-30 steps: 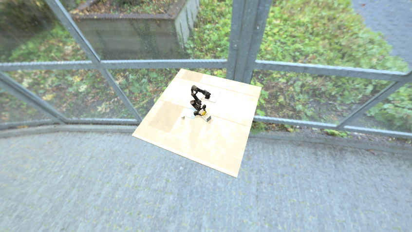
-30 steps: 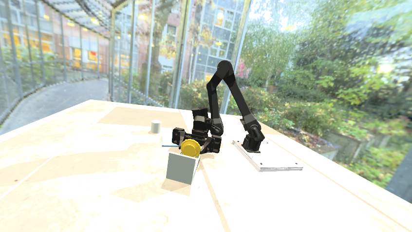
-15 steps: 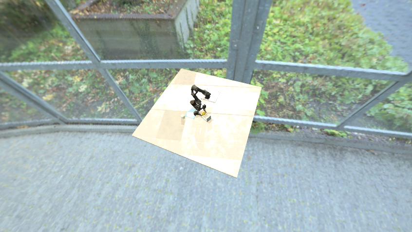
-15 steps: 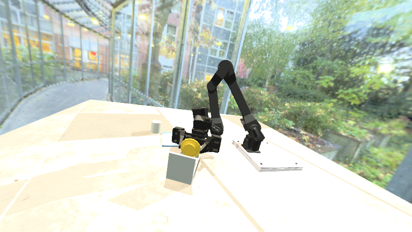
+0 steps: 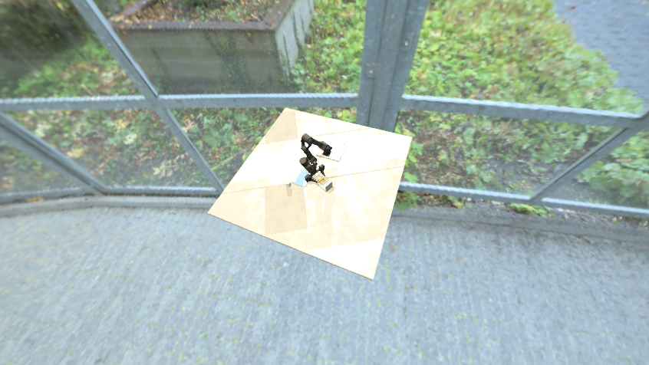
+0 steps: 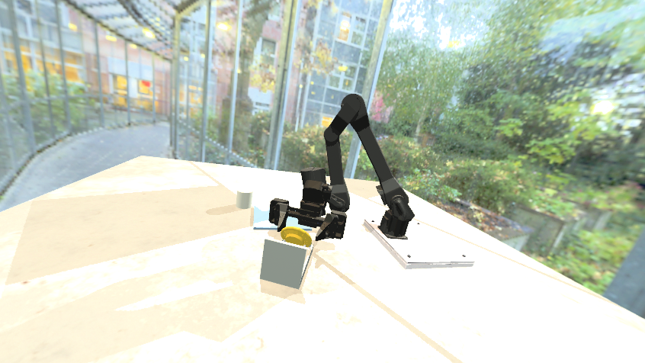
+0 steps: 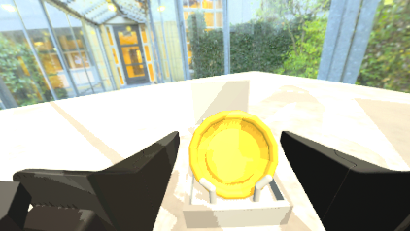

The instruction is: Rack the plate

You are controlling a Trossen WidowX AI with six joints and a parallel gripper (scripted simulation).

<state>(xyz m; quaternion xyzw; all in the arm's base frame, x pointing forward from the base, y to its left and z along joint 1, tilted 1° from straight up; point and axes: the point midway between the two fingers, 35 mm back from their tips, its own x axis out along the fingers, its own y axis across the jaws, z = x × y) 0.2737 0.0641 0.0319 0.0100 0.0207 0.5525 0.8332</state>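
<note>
Now: gripper tip 1 cm to the left of the yellow plate and 1 cm above it. Round my gripper tip: blue spoon (9 cm behind, 18 cm to the right, 5 cm below); then pale blue mat (2 cm ahead, 17 cm to the right, 5 cm below); then dish rack (1 cm ahead, 2 cm to the left, 3 cm below).
</note>
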